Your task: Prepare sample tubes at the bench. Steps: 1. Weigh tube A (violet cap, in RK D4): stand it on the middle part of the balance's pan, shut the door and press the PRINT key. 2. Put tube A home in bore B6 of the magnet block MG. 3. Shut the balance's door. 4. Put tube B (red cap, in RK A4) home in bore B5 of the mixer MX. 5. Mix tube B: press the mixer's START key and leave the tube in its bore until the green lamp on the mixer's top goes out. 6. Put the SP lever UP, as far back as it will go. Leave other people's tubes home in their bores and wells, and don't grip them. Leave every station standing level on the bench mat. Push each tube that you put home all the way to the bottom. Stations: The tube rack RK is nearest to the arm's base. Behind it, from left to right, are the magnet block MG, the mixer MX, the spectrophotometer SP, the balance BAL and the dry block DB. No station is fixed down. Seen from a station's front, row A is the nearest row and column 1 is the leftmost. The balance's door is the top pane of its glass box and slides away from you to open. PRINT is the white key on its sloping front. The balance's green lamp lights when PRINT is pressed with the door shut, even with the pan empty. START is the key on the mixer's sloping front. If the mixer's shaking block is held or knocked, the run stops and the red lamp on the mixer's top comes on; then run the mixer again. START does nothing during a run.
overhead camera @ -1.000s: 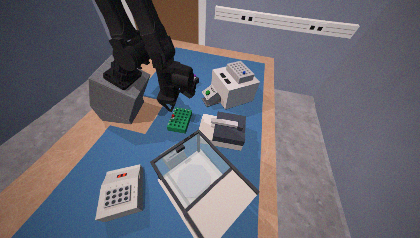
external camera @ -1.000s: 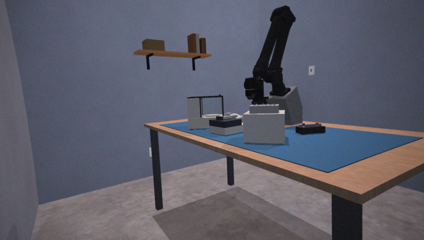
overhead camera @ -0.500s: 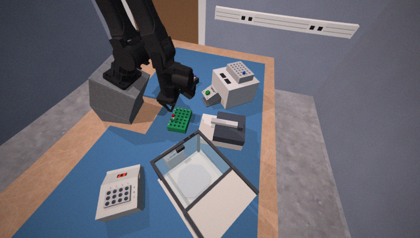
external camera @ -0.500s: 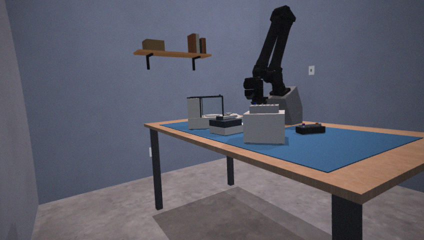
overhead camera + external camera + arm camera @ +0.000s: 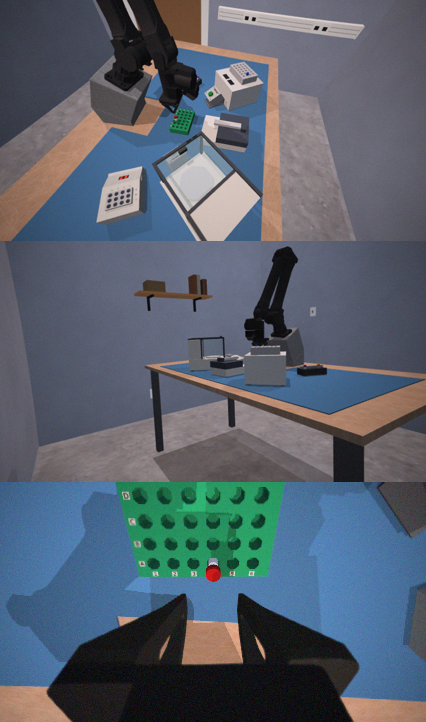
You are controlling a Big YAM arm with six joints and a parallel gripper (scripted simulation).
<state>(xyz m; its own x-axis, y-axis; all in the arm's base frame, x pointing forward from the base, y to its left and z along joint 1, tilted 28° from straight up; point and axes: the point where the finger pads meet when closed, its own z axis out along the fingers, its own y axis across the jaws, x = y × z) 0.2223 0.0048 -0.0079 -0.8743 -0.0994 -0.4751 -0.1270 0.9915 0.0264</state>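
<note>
Right now my hand is 9 cm above the green rack RK, 2 cm short of it and 1 cm to the right of it. From my hand the other things lie so: SP lever: 24 cm ahead, 2 cm below, 1 cm to the left; white print key: 17 cm to the right, 7 cm ahead, 4 cm below; green start key: 19 cm to the left, 10 cm ahead, 4 cm below.
</note>
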